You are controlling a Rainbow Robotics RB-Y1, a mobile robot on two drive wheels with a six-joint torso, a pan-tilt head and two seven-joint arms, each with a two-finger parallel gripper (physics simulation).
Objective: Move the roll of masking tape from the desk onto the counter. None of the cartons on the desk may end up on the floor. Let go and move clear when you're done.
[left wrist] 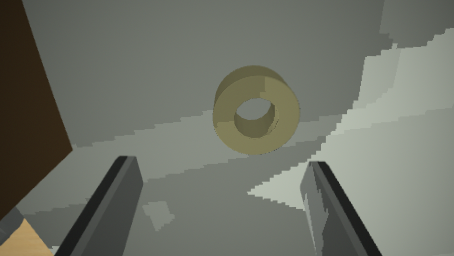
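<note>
The roll of masking tape (289, 116) is a dull yellow ring in the upper middle of the left wrist view, its round face and open hole toward the camera. It is on or above a grey surface; whether this is the desk or the counter I cannot tell. My left gripper (222, 172) is open, with its fingers wide apart and no object between them. The roll shows beyond the fingertips, apart from both fingers. My right gripper does not show.
A dark brown, straight-edged object (27, 95), possibly a carton, fills the left edge of the view. Below it, at the bottom left corner, are a small dark grey part (11, 223) and a light wood-coloured patch (26, 241). Shadows and bright patches cross the grey surface.
</note>
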